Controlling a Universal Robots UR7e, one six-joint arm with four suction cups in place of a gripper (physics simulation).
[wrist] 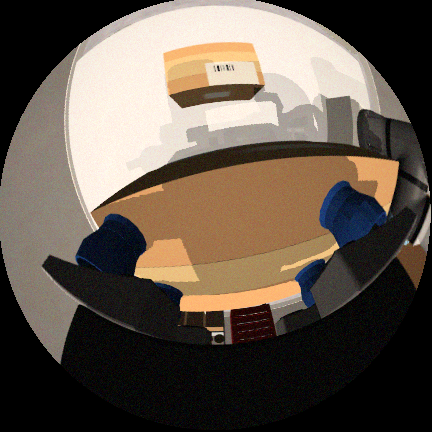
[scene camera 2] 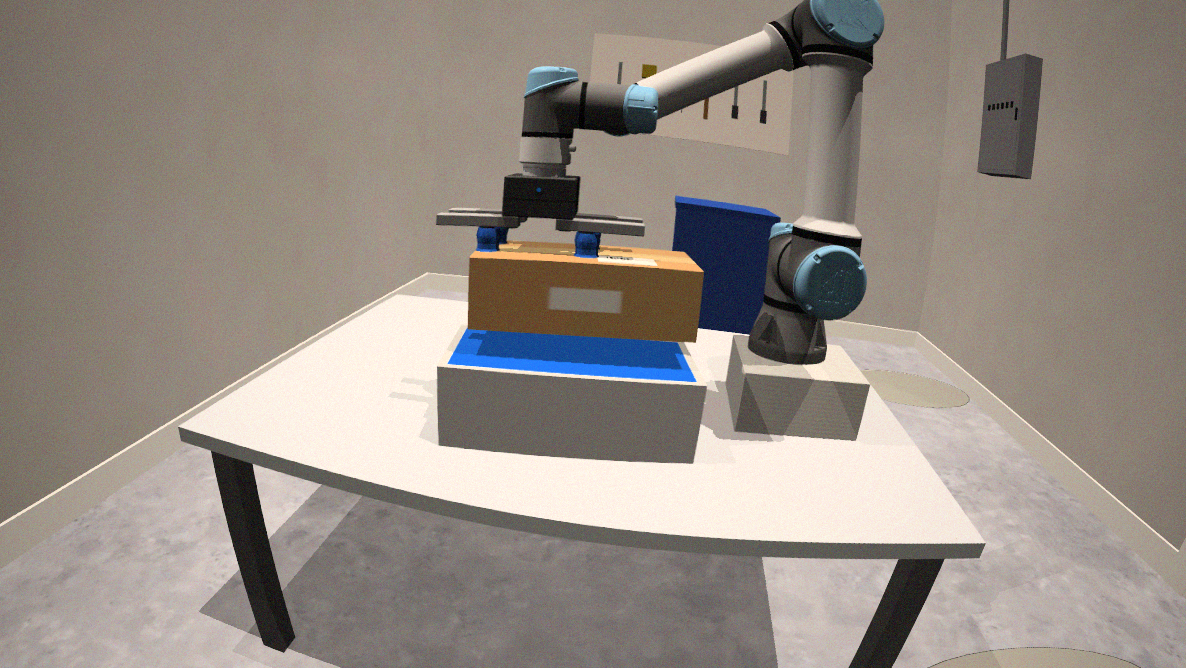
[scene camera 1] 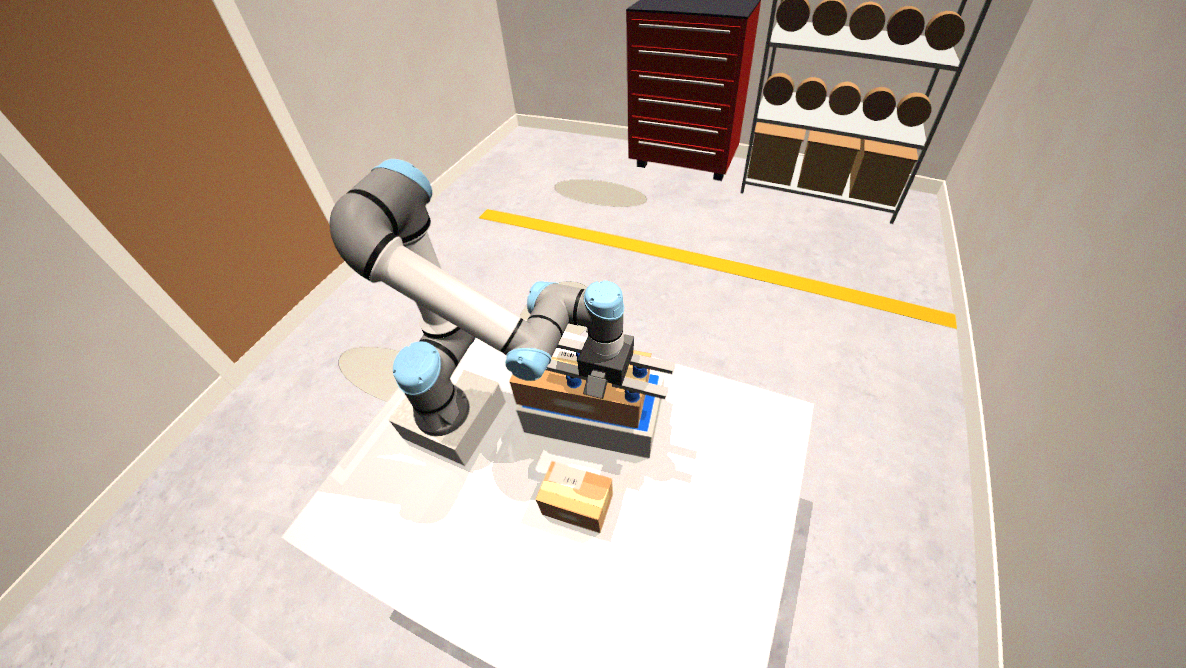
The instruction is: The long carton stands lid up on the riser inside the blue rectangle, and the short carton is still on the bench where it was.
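Places are measured from the arm's base along level axes (x left, y back, z up), in centimetres.
Where they show: hand, its tool point: (wrist: 236, 252); arm's base, origin of its link: (wrist: 367, 134) (scene camera 2: 787, 351) (scene camera 1: 442, 411).
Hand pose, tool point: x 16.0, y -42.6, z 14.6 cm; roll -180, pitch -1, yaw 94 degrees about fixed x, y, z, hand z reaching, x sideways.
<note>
Each offset is from my tool point to the top centre of the thing. Level surfaces: height alone.
The long carton @(dx +0.5, dy +7.0, dz +1.6 cm) (scene camera 1: 564, 400) (scene camera 2: 514, 294) (wrist: 240, 205) hangs level, taped lid side up, under my gripper (scene camera 1: 606, 375) (scene camera 2: 537, 242) (wrist: 235, 255). Its blue cups sit on the carton's top. In scene camera 2 the carton's underside appears slightly above the riser @(dx +3.5, dy +6.4, dz -12.8 cm) (scene camera 1: 585, 433) (scene camera 2: 572, 419), over the blue rectangle @(dx +3.5, dy +6.4, dz -12.8 cm) (scene camera 1: 652, 406) (scene camera 2: 572, 356), with its shadow on the blue. Some blue also shows past the carton's end in scene camera 1. The short carton @(dx -22.5, dy +0.1, dz -14.7 cm) (scene camera 1: 574, 497) (wrist: 215, 75) rests on the bench, label up, apart from the riser; it does not show in scene camera 2.
The white bench @(dz -24.8 cm) (scene camera 1: 705, 539) (scene camera 2: 331, 398) (wrist: 125, 100) carries the riser and the arm's base block (scene camera 1: 431, 439) (scene camera 2: 796, 398), which stands beside the riser. A blue cabinet (scene camera 2: 722, 265) stands behind the bench. A red drawer cabinet (scene camera 1: 688, 91) stands near the far wall.
</note>
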